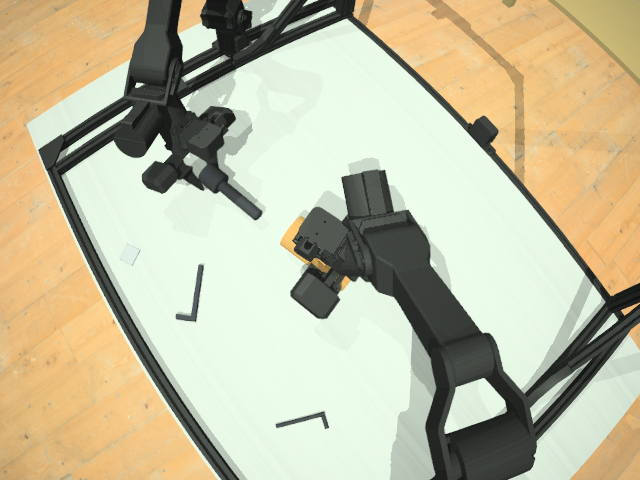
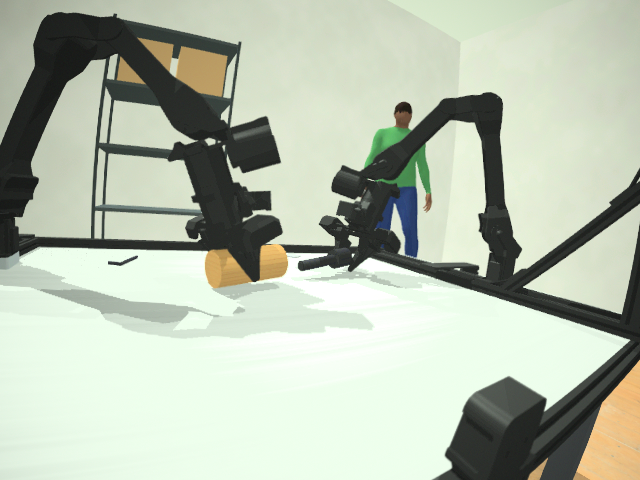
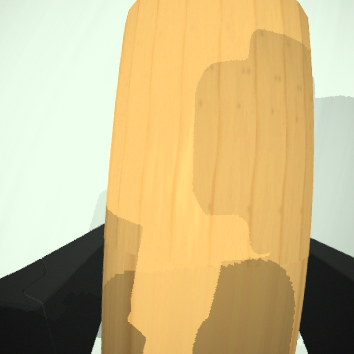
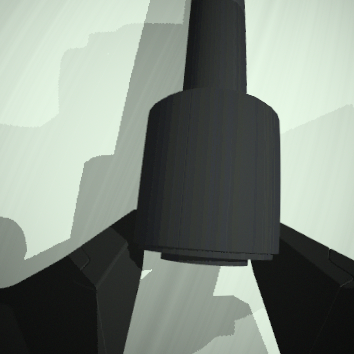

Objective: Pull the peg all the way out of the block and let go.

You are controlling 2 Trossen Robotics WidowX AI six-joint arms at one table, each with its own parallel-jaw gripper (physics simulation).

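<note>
The block is an orange wooden cylinder, lying lengthwise near the middle of the table. My left gripper is shut on it, with one finger on each side. The peg is a dark rod with a thicker round head. My right gripper is shut on that head and holds the peg tilted above the table. The peg's free tip points toward the block's end, and a gap shows between them. The block's hole is hidden.
Dark L-shaped pieces and a pale square tile lie on the table. A black box sits on the edge frame. A person and a shelf unit stand beyond the table.
</note>
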